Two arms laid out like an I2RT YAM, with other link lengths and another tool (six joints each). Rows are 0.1 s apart.
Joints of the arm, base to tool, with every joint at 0 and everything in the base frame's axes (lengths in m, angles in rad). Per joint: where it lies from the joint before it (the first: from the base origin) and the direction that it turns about. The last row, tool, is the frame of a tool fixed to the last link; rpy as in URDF.
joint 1: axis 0 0 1 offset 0 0 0.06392
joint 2: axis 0 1 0 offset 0.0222 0.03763 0.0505
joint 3: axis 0 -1 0 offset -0.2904 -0.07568 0
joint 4: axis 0 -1 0 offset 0.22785 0.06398 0.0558
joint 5: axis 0 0 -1 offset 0.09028 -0.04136 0.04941
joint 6: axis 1 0 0 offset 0.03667 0 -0.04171
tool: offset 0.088 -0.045 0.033 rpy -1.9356 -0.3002 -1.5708
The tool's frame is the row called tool.
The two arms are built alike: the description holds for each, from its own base.
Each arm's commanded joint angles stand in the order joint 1, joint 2, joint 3, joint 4, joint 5, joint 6.
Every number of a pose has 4 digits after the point. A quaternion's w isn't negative.
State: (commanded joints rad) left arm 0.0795 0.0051 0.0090 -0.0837 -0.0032 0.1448; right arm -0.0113 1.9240 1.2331 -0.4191 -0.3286 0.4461
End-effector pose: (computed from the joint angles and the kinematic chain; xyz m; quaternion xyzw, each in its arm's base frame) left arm 0.1811 -0.0501 0.1892 -0.6517 0.5368 -0.4061 0.3496; right arm 0.4501 -0.0322 0.0903 -0.6911 0.6995 0.1002 0.1516
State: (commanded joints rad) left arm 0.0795 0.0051 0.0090 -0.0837 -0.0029 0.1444; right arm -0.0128 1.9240 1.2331 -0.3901 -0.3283 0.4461
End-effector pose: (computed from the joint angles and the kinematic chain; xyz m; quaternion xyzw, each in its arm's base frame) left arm 0.1811 -0.0501 0.1892 -0.6517 0.5368 -0.4062 0.3494; right arm 0.4557 -0.0330 0.0938 -0.6919 0.6979 0.0899 0.1616
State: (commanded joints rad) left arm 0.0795 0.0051 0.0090 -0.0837 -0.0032 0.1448; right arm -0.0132 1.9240 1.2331 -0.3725 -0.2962 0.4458
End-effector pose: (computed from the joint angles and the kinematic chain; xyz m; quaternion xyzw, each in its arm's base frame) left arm 0.1811 -0.0501 0.1892 -0.6517 0.5368 -0.4061 0.3496; right arm 0.4587 -0.0375 0.0964 -0.6895 0.7030 0.0726 0.1584
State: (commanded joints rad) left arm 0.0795 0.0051 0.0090 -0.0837 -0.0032 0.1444; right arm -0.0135 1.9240 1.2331 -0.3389 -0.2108 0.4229
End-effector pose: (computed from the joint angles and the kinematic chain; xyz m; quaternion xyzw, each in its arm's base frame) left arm 0.1811 -0.0501 0.1892 -0.6518 0.5367 -0.4062 0.3494; right arm 0.4649 -0.0490 0.1030 -0.6885 0.7105 0.0275 0.1430
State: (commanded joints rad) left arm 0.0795 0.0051 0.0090 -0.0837 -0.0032 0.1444; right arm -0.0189 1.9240 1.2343 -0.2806 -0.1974 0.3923
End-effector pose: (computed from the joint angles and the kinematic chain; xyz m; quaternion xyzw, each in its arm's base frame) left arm 0.1811 -0.0501 0.1892 -0.6518 0.5367 -0.4062 0.3494; right arm 0.4764 -0.0531 0.1127 -0.6954 0.7014 -0.0042 0.1561
